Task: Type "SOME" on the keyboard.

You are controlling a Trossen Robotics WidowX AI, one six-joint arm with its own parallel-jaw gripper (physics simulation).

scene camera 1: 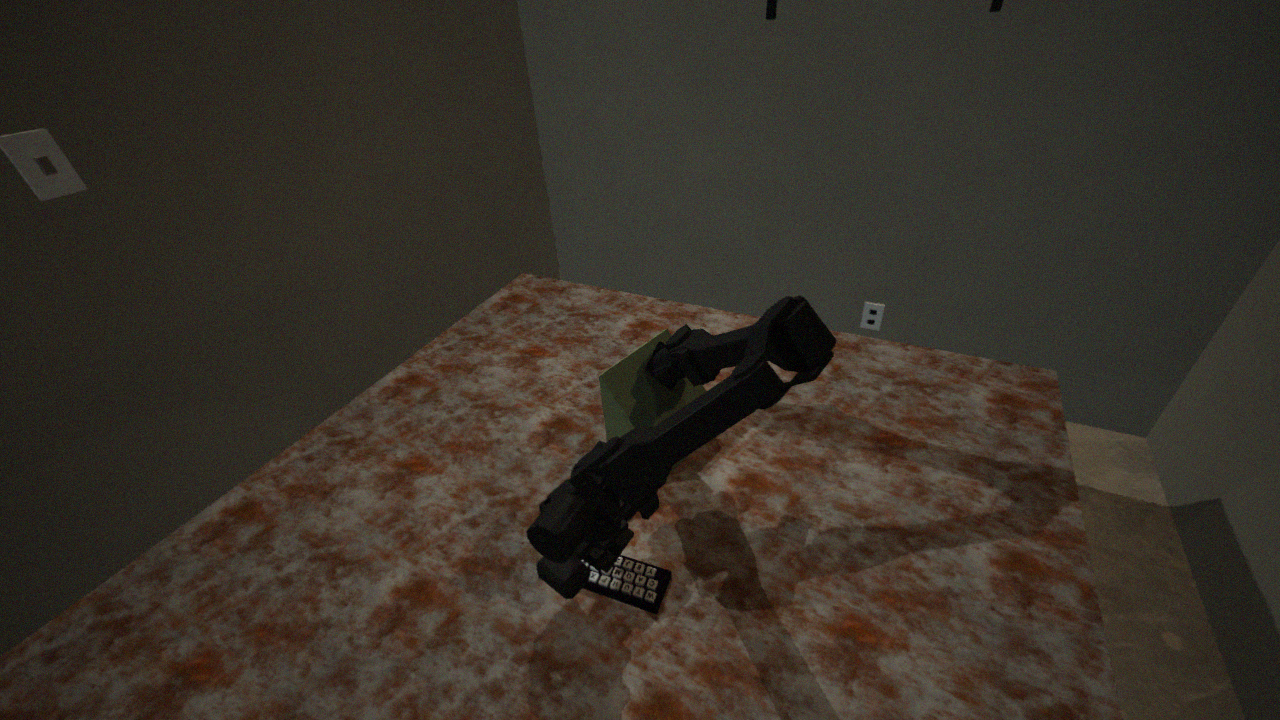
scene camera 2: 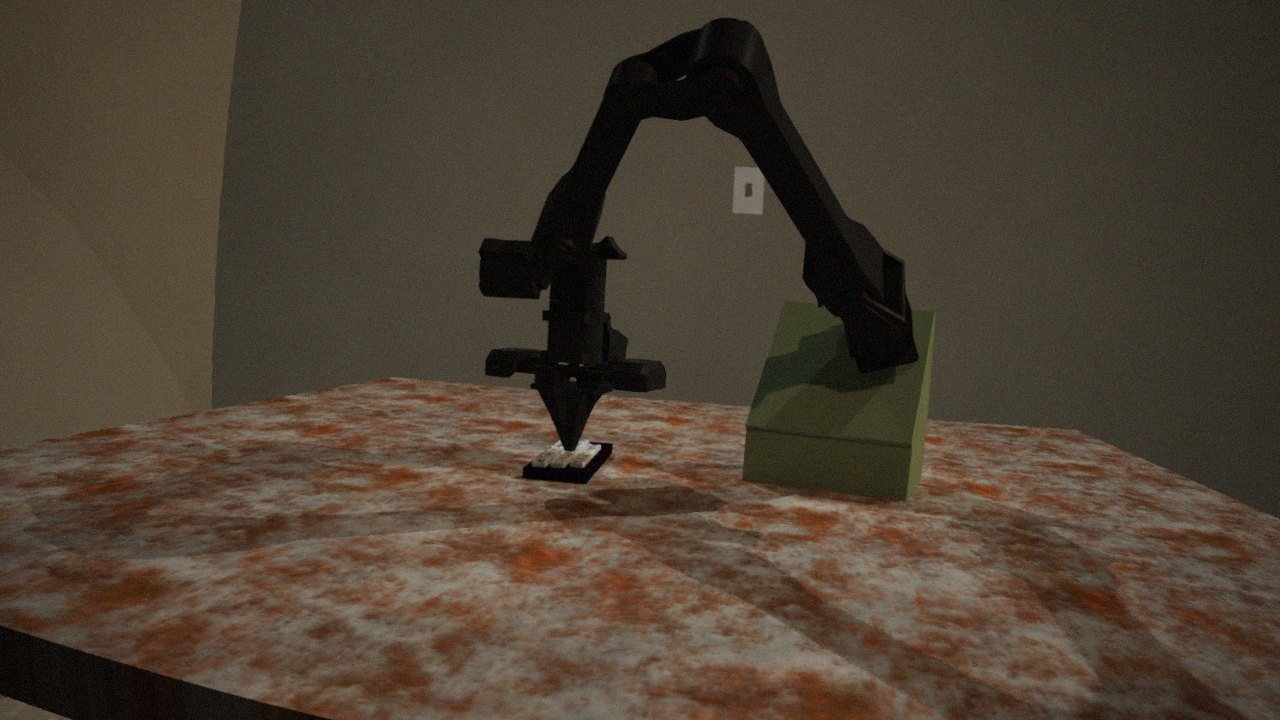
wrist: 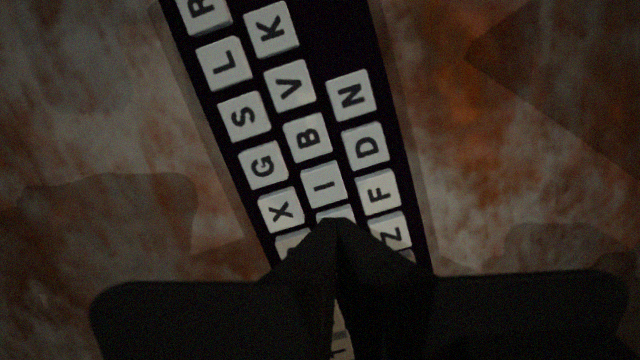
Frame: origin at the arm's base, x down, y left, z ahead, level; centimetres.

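Seen in the pictures: gripper, fingertip midpoint: (scene camera 1: 605,569) (scene camera 2: 569,450) (wrist: 334,229); arm's base, origin of the base link: (scene camera 1: 665,366) (scene camera 2: 882,344).
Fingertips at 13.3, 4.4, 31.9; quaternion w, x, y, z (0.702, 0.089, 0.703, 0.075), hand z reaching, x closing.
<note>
Offsets run from my fingertips to a thing's top centre, as dx, dy, dz. Level surfaces: height alone.
The keyboard @(-0.1, -0.4, -0.1) (scene camera 1: 662,591) (scene camera 2: 556,475) (wrist: 340,40) is a dark slab with white letter keys, lying flat on the table. My gripper (scene camera 2: 570,445) (wrist: 334,229) is shut and empty, pointing down. Its tips are at the middle row, over the near part of a key @(+0.0, +0.0, -0.2) (wrist: 340,214) just below the I key @(-0.1, -1.7, +0.0) (wrist: 324,185); that key's letter is hidden. Touch is hard to tell. The S key @(-0.1, -4.6, +1.9) (wrist: 243,116) shows in the left row, above G and X. The letters O, M and E cannot be read in the wrist view, where the fingers cover the lower keyboard.
A green wedge-shaped block (scene camera 1: 624,398) (scene camera 2: 827,461) stands on the mottled red and white table @(dx +1.6) (scene camera 1: 358,501) (scene camera 2: 447,608), with the arm's base end at its sloped face. Arm shadows cross the table. Walls stand behind it.
</note>
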